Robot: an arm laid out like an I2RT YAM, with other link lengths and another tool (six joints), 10 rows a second.
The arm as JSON. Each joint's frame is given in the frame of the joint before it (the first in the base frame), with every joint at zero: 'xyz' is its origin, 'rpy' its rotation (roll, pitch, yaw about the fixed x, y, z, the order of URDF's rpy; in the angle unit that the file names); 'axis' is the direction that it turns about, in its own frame. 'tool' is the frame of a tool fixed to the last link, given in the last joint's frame.
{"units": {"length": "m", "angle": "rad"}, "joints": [
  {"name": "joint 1", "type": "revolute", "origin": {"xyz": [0.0, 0.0, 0.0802], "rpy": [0.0, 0.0, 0.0]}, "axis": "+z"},
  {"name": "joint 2", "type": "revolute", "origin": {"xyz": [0.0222, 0.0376, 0.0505], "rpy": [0.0, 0.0, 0.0]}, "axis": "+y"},
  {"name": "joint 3", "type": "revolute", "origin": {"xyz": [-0.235, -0.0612, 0.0], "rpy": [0.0, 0.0, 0.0]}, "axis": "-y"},
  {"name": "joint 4", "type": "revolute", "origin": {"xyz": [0.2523, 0.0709, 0.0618], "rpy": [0.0, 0.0, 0.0]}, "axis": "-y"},
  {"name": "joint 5", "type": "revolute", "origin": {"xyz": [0.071, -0.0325, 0.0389], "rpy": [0.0, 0.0, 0.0]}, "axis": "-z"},
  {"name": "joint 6", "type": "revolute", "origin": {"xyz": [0.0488, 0.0, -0.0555], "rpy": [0.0, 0.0, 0.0]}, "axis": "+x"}
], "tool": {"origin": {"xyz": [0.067, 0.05, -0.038], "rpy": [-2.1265, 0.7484, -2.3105]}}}
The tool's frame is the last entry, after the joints.
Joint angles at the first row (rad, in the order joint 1, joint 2, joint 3, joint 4, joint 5, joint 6):
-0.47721, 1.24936, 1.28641, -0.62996, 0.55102, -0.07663
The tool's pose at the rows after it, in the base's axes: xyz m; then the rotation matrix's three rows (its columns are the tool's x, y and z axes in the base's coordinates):
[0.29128 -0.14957 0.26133], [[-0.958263 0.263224 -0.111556], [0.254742 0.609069 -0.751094], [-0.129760 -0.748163 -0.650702]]
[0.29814 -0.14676 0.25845], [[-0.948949 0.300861 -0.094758], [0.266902 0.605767 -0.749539], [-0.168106 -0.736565 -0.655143]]
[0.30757 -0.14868 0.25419], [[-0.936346 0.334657 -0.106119], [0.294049 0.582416 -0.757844], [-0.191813 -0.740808 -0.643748]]
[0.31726 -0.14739 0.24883], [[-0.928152 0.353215 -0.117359], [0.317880 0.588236 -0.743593], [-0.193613 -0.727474 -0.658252]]
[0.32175 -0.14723 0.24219], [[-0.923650 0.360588 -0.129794], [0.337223 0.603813 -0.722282], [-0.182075 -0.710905 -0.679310]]
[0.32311 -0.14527 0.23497], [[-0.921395 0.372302 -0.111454], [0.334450 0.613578 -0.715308], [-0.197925 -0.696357 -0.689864]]
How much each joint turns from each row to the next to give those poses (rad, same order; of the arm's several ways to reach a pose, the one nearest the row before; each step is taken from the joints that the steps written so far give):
0.01573, 0.01331, -0.00488, -0.02187, 0.00742, 0.07444
0.01870, -0.00266, -0.02624, 0.03876, 0.01494, 0.03900
0.02205, 0.02433, -0.00965, 0.04255, 0.04885, 0.03003
0.01846, 0.04247, 0.01866, -0.00525, 0.02114, 0.04909
0.00180, 0.03084, 0.01185, -0.01739, -0.00254, 0.03845
0.00010, -0.01174, -0.04178, 0.03696, -0.01558, 0.01398

